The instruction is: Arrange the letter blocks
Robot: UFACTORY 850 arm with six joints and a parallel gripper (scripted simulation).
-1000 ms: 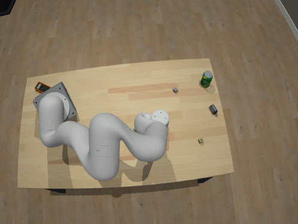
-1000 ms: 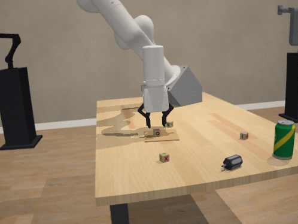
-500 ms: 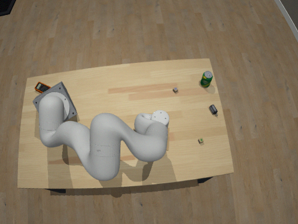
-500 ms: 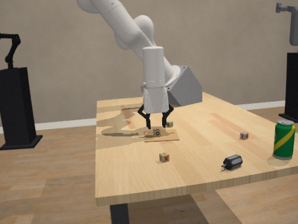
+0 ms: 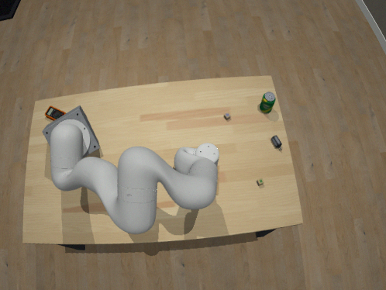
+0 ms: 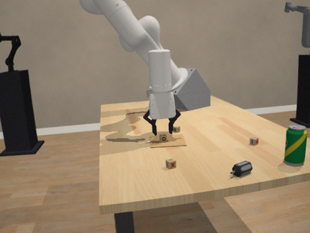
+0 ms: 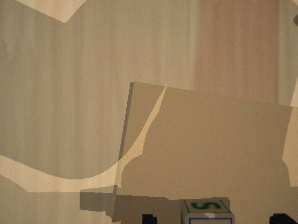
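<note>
My hand is 20 mm to the right of the tan mat and 50 mm above it. From my hand the other things lie so: green can (340 mm ahead, 380 mm to the left, 10 mm above); then orange meter (800 mm behind, 400 mm to the left, 40 mm below).
</note>
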